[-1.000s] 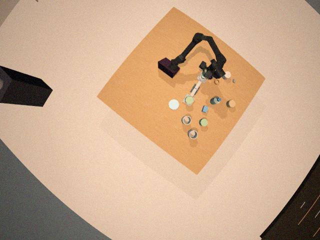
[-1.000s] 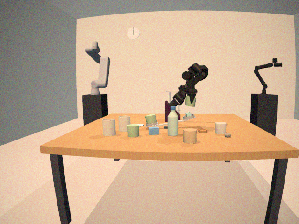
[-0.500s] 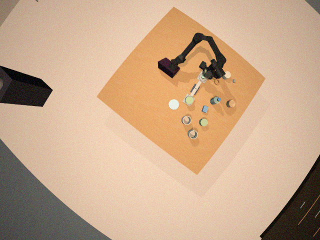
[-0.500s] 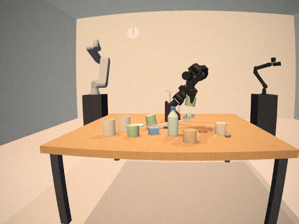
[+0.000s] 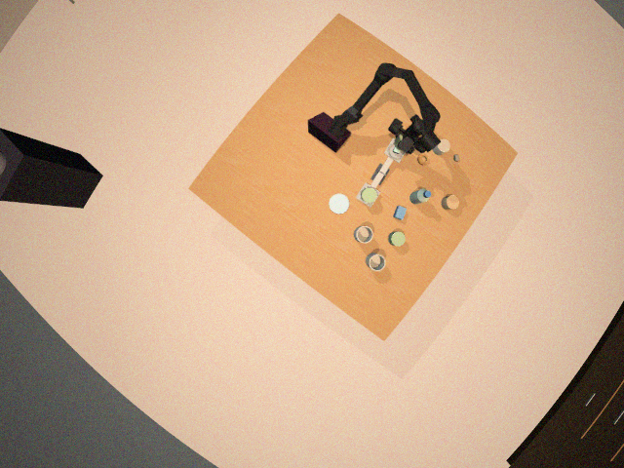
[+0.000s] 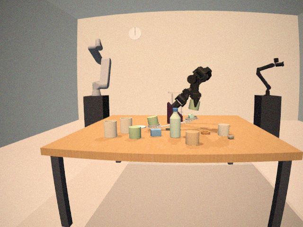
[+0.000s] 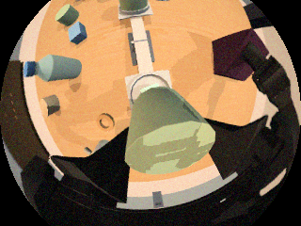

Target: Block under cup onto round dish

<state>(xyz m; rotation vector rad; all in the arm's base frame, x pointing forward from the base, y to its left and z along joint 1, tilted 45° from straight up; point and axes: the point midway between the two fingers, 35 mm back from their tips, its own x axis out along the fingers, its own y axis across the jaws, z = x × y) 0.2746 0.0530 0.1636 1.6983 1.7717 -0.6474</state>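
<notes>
Right now the pale green block is 7 cm below my gripper tip and 2 cm to the right of it. The rest, counted from my gripper tip: bottle 23 cm ahead, 13 cm to the right, 4 cm below; grey piece 29 cm ahead, 19 cm to the left, 15 cm below; blue block 24 cm to the right, 21 cm ahead, 14 cm below.
</notes>
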